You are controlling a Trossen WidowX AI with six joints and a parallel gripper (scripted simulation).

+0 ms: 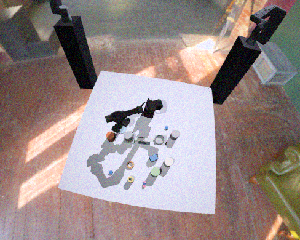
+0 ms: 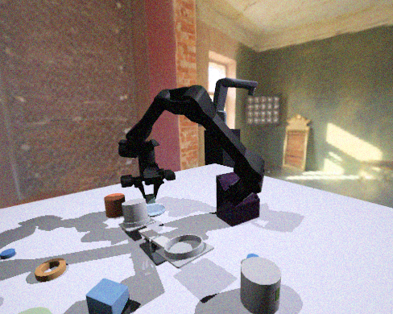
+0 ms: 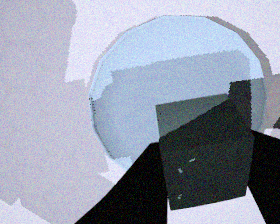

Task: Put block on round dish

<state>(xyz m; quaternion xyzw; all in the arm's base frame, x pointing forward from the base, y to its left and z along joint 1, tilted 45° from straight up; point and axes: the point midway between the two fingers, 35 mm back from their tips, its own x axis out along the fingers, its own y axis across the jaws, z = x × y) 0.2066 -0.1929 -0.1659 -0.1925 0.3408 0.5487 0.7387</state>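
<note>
Right now the pale blue round dish is 4 cm below my gripper tip. Round my gripper tip: small balance (10 cm ahead, 22 cm to the left); teal block (1 cm above); orange cylinder (10 cm ahead, 5 cm to the right, 1 cm below).
</note>
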